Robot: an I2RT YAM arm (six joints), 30 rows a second.
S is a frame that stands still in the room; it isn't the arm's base.
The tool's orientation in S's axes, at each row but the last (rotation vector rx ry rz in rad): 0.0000, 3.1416, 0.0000; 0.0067, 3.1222, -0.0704; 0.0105, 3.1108, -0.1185; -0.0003, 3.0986, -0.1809; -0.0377, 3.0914, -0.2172; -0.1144, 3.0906, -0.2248; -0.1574, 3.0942, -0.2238; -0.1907, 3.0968, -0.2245; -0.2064, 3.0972, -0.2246; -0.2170, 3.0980, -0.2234; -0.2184, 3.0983, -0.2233; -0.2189, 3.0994, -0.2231
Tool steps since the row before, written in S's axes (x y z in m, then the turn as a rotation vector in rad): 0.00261, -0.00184, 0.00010, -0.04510, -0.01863, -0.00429; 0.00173, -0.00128, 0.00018, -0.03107, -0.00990, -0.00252; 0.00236, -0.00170, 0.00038, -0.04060, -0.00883, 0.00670; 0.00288, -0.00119, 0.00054, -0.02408, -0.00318, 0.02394; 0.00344, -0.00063, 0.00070, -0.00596, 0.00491, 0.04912; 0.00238, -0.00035, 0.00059, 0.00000, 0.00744, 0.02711; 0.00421, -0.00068, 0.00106, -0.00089, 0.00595, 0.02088; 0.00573, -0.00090, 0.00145, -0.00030, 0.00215, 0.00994; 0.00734, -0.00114, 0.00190, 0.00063, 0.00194, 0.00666; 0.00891, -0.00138, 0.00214, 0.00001, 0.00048, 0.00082; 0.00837, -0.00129, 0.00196, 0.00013, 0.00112, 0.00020; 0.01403, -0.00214, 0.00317, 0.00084, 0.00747, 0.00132
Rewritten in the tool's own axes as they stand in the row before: -0.00261, -0.00184, -0.00010, 0.04510, -0.01863, 0.00429; -0.00174, -0.00128, -0.00009, 0.03107, -0.00992, 0.00239; -0.00238, -0.00171, -0.00018, 0.04034, -0.00963, -0.00715; -0.00290, -0.00124, -0.00029, 0.02317, -0.00599, -0.02430; -0.00345, -0.00080, -0.00045, 0.00383, -0.00190, -0.04954; -0.00237, -0.00060, -0.00042, -0.00152, 0.00338, -0.02787; -0.00414, -0.00124, -0.00077, -0.00031, 0.00291, -0.02153; -0.00560, -0.00178, -0.00108, -0.00019, 0.00070, -0.01015; -0.00716, -0.00235, -0.00143, -0.00102, 0.00085, -0.00684; -0.00866, -0.00288, -0.00159, -0.00009, 0.00035, -0.00088; -0.00814, -0.00270, -0.00144, -0.00029, 0.00105, -0.00035; -0.01363, -0.00449, -0.00232, -0.00191, 0.00701, -0.00233
